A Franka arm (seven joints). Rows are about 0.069 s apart.
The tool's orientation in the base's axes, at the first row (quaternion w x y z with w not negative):
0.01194 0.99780 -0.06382 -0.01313
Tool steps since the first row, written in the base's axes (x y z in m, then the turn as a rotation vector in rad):
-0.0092 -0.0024 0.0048 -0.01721 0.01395 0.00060
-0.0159 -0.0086 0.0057 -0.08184 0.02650 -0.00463
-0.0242 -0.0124 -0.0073 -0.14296 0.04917 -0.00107
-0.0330 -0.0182 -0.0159 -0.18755 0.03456 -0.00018
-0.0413 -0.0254 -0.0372 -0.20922 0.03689 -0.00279
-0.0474 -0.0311 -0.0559 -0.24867 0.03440 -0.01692
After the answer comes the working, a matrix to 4 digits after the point.
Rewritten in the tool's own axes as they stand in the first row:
-0.0089 0.0037 -0.0045 -0.01886 -0.01163 -0.00043
-0.0148 0.0107 -0.0051 -0.08441 -0.01600 0.00631
-0.0222 0.0152 0.0082 -0.14800 -0.03062 0.00394
-0.0300 0.0218 0.0172 -0.19037 -0.01045 0.00461
-0.0368 0.0295 0.0389 -0.21208 -0.01007 0.00777
-0.0416 0.0354 0.0579 -0.25053 -0.00295 0.02304

The tool's axes in the first row as the columns of a matrix, in the base's axes (rounded; the answer above uses it unrounded):
0.9915 -0.1270 -0.0277
-0.1277 -0.9916 -0.0222
-0.0247 0.0255 -0.9994

